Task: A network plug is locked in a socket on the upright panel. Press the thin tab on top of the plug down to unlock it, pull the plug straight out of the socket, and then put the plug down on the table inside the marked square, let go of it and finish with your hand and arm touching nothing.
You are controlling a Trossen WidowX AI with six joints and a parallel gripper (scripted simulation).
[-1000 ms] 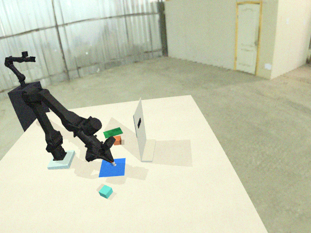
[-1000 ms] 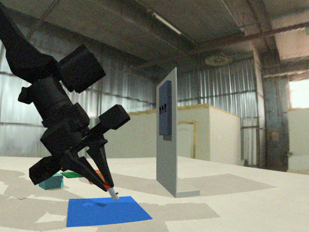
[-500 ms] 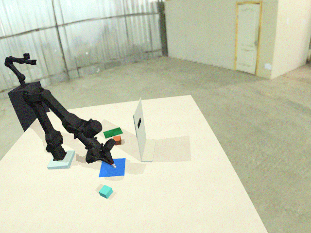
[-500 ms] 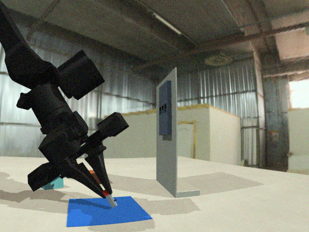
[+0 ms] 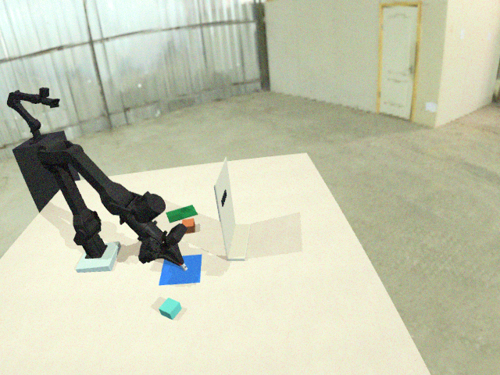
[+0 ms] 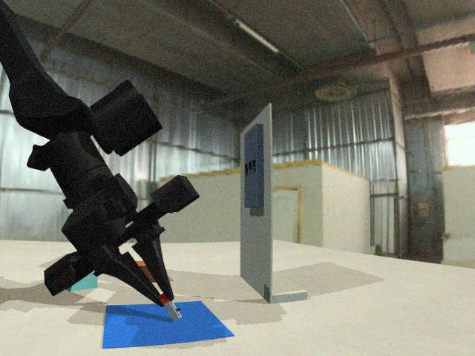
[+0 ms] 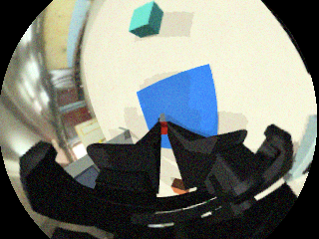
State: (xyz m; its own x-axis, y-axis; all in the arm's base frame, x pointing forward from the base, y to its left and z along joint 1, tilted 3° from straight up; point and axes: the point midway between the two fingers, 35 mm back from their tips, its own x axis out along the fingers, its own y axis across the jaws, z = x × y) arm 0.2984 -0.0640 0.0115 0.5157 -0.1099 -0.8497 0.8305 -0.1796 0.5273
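Right now the network plug is right at my gripper tip. The rest, counted from my gripper tip: blue marked square: 2 cm below, 1 cm behind; orange block: 20 cm to the left, 1 cm below, 1 cm behind; teal block: 16 cm to the right, 1 cm below, 1 cm behind.
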